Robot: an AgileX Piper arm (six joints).
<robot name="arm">
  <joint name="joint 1" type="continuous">
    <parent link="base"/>
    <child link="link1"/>
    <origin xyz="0 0 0.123" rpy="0 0 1.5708"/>
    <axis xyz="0 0 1"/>
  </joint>
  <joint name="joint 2" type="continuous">
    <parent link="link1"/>
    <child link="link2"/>
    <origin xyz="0 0 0" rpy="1.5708 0 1.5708"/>
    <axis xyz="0 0 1"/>
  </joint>
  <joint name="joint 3" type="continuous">
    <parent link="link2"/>
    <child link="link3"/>
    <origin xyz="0.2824 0.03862 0" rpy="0 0 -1.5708"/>
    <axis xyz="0 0 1"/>
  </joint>
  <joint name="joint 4" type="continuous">
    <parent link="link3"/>
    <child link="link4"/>
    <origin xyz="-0.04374 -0.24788 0" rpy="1.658 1.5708 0"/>
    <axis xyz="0 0 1"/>
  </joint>
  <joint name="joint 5" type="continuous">
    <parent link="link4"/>
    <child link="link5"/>
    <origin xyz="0 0 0" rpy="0 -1.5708 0"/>
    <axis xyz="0 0 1"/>
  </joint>
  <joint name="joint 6" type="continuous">
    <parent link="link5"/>
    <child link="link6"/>
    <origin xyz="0.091 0 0" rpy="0 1.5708 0"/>
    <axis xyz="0 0 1"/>
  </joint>
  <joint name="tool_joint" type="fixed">
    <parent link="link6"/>
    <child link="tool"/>
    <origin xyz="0 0 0" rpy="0 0 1.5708"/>
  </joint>
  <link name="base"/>
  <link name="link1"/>
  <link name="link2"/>
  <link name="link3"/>
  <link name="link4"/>
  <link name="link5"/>
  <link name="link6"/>
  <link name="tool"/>
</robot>
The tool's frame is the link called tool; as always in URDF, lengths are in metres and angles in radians. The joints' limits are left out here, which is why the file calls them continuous.
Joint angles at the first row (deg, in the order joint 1, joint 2, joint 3, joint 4, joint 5, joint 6):
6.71 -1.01 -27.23 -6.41 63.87 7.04
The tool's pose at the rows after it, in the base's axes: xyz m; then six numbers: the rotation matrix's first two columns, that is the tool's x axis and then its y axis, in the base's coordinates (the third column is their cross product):
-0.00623 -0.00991 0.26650 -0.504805 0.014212 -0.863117 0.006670 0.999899 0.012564
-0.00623 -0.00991 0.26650 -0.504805 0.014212 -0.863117 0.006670 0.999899 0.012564
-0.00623 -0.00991 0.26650 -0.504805 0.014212 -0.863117 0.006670 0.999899 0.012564
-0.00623 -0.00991 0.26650 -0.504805 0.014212 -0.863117 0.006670 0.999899 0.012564
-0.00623 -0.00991 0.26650 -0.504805 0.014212 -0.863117 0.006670 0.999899 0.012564
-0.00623 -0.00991 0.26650 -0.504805 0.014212 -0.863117 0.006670 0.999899 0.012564
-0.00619 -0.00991 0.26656 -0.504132 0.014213 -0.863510 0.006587 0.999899 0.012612
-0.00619 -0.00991 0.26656 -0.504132 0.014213 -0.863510 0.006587 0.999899 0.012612
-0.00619 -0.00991 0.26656 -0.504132 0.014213 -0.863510 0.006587 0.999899 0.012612
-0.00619 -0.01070 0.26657 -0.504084 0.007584 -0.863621 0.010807 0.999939 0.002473
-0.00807 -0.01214 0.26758 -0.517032 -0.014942 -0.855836 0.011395 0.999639 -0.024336
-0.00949 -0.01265 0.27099 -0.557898 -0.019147 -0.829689 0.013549 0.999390 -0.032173
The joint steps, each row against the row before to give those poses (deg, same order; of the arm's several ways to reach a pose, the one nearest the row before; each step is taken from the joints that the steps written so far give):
-0.01 0.00 0.00 0.00 0.00 0.00
0.00 0.00 0.00 0.00 0.00 0.00
0.00 0.00 0.00 0.00 0.00 0.00
0.00 0.00 0.00 0.00 0.00 0.00
0.00 0.00 0.00 0.00 0.00 0.00
0.00 0.00 0.00 0.00 0.00 0.00
0.01 0.00 0.00 0.00 -0.04 0.01
0.00 0.00 0.00 0.00 0.00 0.00
0.00 0.00 0.00 0.00 0.00 0.00
-0.01 0.00 0.00 -0.55 0.05 -0.14
0.01 0.11 -0.57 -0.77 1.39 -1.03
0.00 1.45 -1.44 -0.07 2.79 -0.28

